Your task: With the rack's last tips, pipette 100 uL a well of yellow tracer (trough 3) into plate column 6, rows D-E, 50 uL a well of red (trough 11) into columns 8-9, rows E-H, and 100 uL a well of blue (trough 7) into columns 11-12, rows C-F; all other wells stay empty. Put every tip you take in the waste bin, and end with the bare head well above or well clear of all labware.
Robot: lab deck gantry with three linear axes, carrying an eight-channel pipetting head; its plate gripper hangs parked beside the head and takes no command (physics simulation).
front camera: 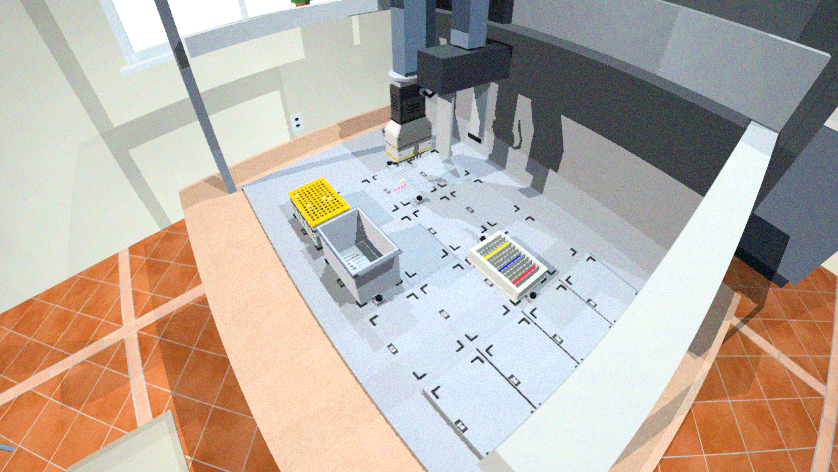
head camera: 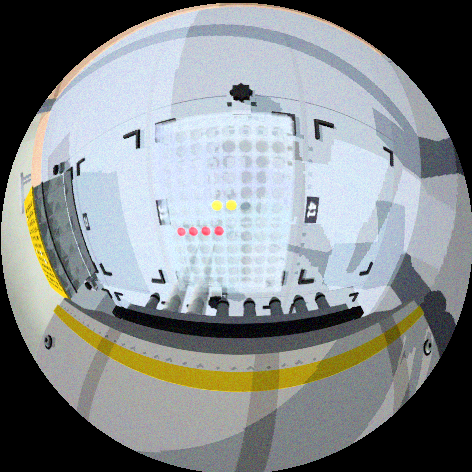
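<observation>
The pipetting head [front camera: 408, 137] [head camera: 240, 372] is over the clear plate [front camera: 417, 182] [head camera: 200, 123] at the back left. In the head view two long pale tips [head camera: 175, 298] [head camera: 200, 296] hang from its second and third nozzles from the left; their filling cannot be told. Two yellow wells [head camera: 217, 205] [head camera: 231, 205] show in column 6, rows D-E. Four red wells [head camera: 181, 231] [head camera: 219, 231] show in column 8, rows E-H. The trough block [front camera: 478, 262] holds yellow, blue and red. The tip rack [front camera: 316, 218] [head camera: 42, 245] shows a few tips. The parked gripper [front camera: 459, 146] hangs open and empty.
The grey waste bin [front camera: 375, 280] stands in front of the tip rack, near the deck's left edge. The dark gantry carriage [front camera: 463, 67] is above the parked gripper. A black knob [front camera: 419, 198] [head camera: 241, 92] is beside the plate. A pale rail [front camera: 662, 304] runs along the right side.
</observation>
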